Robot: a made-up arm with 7 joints. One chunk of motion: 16 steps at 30 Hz.
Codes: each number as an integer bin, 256 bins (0 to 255) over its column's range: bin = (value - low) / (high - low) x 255, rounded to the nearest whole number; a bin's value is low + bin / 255 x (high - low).
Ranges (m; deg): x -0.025..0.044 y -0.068..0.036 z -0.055..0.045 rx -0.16..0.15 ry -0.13..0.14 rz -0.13..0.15
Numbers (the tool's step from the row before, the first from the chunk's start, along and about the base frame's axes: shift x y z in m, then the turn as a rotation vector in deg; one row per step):
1: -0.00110 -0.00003 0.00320 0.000 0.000 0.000
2: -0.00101 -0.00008 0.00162 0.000 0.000 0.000
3: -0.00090 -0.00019 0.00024 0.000 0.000 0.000
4: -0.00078 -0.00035 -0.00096 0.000 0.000 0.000
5: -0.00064 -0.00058 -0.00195 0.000 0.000 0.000
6: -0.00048 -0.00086 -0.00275 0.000 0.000 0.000
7: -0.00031 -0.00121 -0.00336 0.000 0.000 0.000
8: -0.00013 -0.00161 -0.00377 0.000 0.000 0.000
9: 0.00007 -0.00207 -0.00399 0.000 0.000 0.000
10: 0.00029 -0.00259 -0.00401 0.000 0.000 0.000
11: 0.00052 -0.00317 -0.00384 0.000 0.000 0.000
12: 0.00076 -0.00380 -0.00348 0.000 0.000 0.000
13: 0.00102 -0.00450 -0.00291 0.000 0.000 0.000
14: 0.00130 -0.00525 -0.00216 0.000 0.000 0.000
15: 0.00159 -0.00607 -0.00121 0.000 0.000 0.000
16: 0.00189 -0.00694 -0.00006 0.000 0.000 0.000
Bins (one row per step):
1: 88 167 148 132 123 118
2: 89 167 144 132 123 118
3: 89 166 141 132 123 118
4: 90 166 138 132 123 118
5: 90 165 135 132 123 118
6: 91 165 133 132 123 118
7: 91 164 132 132 123 118
8: 92 163 131 132 123 118
9: 93 162 130 132 123 118
10: 93 160 130 132 123 118
11: 94 159 130 132 123 118
12: 95 157 131 132 123 118
13: 96 156 133 132 123 118
14: 97 154 135 132 123 118
15: 98 152 137 132 123 118
16: 99 150 140 132 123 118

